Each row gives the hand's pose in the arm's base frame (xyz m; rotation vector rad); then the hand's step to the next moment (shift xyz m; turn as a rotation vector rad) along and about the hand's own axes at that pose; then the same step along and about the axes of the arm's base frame.
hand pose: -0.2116 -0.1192 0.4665 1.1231 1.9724 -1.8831
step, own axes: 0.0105 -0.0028 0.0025 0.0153 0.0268 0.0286
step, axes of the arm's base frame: -0.0099 0.0020 -0.0047 -0.0039 -0.0230 -0.0350
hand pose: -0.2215 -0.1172 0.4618 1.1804 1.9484 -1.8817
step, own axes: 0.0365 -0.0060 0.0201 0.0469 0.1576 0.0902
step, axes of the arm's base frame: -0.0358 -0.0028 -0.0219 0.0353 -0.0818 -0.1650
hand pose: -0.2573 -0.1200 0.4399 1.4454 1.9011 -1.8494
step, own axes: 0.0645 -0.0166 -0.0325 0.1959 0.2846 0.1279
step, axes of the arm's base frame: -0.0293 0.0642 -0.0228 0.0218 -0.0604 -0.3628
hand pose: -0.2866 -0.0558 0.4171 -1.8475 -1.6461 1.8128
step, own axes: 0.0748 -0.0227 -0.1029 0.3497 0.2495 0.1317
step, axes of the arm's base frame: 0.0432 0.1217 -0.0040 -0.0441 0.0582 -0.4433
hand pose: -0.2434 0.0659 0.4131 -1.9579 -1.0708 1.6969
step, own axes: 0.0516 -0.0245 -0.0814 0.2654 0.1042 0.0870
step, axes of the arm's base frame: 0.0696 0.0710 -0.0003 -0.0482 0.1032 -0.2755
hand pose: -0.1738 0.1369 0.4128 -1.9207 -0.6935 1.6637
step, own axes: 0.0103 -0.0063 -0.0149 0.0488 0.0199 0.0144
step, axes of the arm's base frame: 0.0157 0.0109 -0.0015 -0.0072 0.0184 -0.0509
